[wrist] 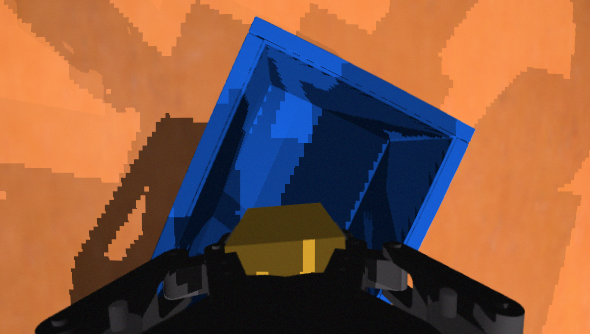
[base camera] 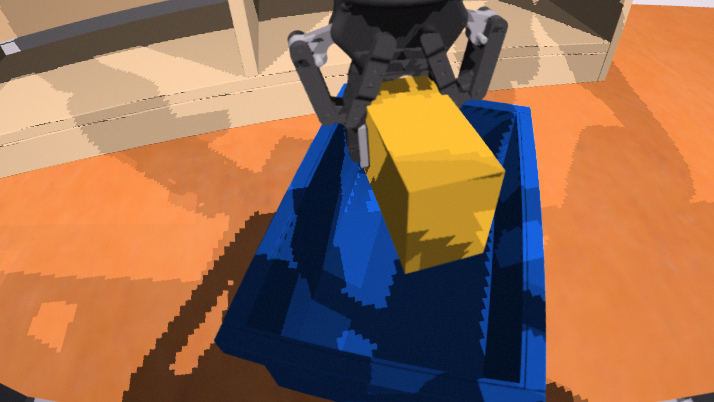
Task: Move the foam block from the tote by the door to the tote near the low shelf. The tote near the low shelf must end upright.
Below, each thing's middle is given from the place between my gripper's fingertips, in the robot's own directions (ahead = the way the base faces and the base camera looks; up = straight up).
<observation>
I see my gripper 30 mm past the yellow foam block (base camera: 437,184), 20 mm below it and 10 mm to the left of it.
</observation>
